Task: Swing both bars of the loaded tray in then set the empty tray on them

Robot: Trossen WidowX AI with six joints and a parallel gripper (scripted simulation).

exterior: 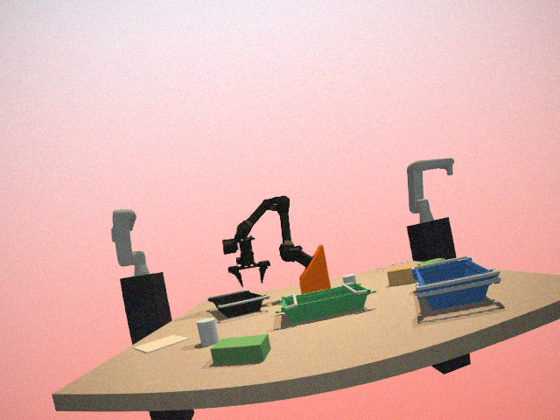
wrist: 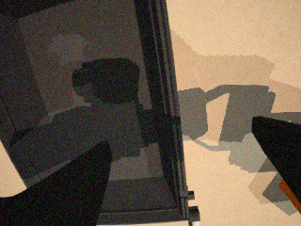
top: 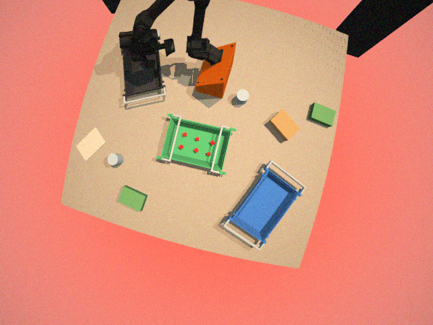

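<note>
Now: gripper tip 80 mm to the left of the black tray, 50 mm above it and 30 mm short of it. Round my gripper tip: cream card 440 mm ahead, 300 mm to the right, 90 mm below; then orange block 620 mm to the left, 200 mm ahead, 70 mm below.
</note>
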